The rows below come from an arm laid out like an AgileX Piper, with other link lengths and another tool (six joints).
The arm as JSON. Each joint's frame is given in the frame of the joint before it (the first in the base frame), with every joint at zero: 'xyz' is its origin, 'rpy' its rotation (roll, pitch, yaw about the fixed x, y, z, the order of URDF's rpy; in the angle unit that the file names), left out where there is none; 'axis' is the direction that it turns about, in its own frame. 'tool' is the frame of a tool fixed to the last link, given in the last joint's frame.
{
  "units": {
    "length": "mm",
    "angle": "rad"
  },
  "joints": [
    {
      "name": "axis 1",
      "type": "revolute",
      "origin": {
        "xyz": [
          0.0,
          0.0,
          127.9
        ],
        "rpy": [
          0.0,
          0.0,
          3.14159
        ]
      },
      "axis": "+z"
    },
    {
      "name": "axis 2",
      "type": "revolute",
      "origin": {
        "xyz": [
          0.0,
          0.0,
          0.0
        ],
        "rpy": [
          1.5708,
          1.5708,
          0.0
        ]
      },
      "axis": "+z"
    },
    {
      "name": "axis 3",
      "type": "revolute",
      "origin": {
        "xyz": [
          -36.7,
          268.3,
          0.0
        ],
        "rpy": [
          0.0,
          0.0,
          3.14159
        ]
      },
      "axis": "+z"
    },
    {
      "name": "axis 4",
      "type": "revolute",
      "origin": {
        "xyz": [
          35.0,
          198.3,
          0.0
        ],
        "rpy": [
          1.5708,
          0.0,
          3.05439
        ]
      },
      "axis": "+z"
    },
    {
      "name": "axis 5",
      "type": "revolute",
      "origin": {
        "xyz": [
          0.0,
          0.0,
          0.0
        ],
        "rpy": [
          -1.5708,
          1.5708,
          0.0
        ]
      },
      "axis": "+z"
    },
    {
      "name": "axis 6",
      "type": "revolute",
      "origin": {
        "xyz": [
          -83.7,
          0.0,
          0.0
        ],
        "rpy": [
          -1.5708,
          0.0,
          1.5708
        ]
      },
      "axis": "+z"
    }
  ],
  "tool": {
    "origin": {
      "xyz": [
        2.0,
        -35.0,
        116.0
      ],
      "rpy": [
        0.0,
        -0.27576,
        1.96
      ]
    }
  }
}
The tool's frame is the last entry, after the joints.
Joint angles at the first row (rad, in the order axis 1, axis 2, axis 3, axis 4, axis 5, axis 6):
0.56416 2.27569 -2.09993 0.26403 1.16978 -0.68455
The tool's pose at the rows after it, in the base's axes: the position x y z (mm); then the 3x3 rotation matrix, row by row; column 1 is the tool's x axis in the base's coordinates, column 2 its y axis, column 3 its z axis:
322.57, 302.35, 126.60; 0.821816, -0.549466, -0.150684; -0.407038, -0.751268, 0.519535; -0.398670, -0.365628, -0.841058
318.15, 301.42, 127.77; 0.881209, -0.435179, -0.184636; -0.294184, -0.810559, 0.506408; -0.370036, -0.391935, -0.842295
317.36, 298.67, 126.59; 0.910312, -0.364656, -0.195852; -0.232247, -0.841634, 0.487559; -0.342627, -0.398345, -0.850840
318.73, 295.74, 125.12; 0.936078, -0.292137, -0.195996; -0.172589, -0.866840, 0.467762; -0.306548, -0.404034, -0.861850
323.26, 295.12, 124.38; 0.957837, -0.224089, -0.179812; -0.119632, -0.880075, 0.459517; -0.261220, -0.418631, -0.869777
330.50, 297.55, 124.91; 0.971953, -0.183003, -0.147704; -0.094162, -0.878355, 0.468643; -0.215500, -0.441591, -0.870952
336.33, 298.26, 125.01; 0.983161, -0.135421, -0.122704; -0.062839, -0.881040, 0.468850; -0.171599, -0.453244, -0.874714
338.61, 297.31, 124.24; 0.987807, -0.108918, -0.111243; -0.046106, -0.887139, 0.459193; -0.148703, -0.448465, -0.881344
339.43, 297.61, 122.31; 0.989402, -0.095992, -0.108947; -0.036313, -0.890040, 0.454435; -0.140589, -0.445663, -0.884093
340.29, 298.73, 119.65; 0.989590, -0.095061, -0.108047; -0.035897, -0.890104, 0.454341; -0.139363, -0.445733, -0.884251
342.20, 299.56, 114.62; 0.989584, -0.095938, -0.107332; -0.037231, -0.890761, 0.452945; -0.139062, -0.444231, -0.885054
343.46, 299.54, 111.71; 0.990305, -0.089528, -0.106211; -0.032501, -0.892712, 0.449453; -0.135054, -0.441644, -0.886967
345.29, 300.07, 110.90; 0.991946, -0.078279, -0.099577; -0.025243, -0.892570, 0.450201; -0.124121, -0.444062, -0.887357
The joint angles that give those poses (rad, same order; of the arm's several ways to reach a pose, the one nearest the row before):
0.56416 2.27567 -2.10326 0.31124 1.21138 -0.86585
0.56415 2.27416 -2.10559 0.33728 1.22014 -1.00500
0.56416 2.27421 -2.10565 0.33738 1.22339 -1.08234
0.56417 2.27416 -2.10555 0.33116 1.21870 -1.15722
0.56416 2.27419 -2.10563 0.32730 1.19608 -1.22547
0.56417 2.27417 -2.10558 0.32686 1.15628 -1.26473
0.56415 2.27417 -2.10561 0.32315 1.12683 -1.30968
0.56617 2.27418 -2.10560 0.31141 1.11749 -1.33028
0.56817 2.27817 -2.10567 0.30790 1.11178 -1.34146
0.56964 2.28469 -2.10558 0.30791 1.10418 -1.34287
0.56966 2.29674 -2.10558 0.30759 1.09299 -1.34536
0.56965 2.30326 -2.10563 0.30574 1.08679 -1.35313
0.56966 2.30558 -2.10561 0.30574 1.07678 -1.36448

